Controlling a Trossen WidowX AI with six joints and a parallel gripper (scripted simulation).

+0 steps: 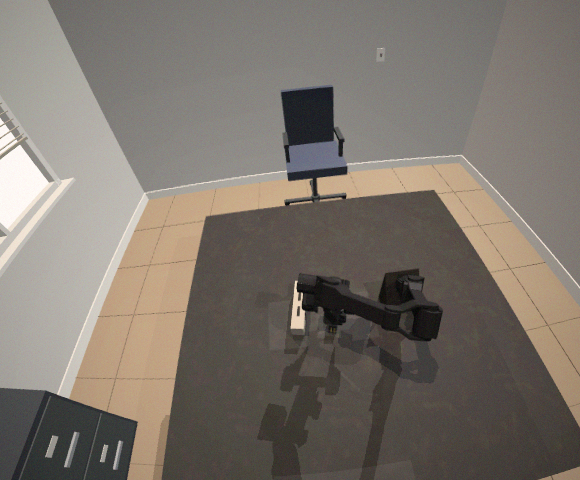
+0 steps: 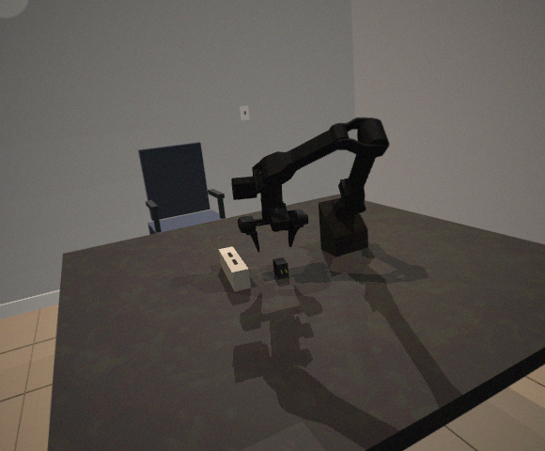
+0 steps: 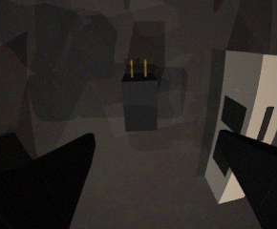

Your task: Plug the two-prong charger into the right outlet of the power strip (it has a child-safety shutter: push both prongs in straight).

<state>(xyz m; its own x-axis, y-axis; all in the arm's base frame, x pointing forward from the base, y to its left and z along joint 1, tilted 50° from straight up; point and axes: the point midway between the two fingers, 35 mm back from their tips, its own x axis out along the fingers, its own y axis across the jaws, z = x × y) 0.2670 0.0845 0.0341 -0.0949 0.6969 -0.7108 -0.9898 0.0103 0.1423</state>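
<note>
Right now my gripper tip is 10 mm past the two-prong charger, 20 mm to the right of it and 60 mm above it.
</note>
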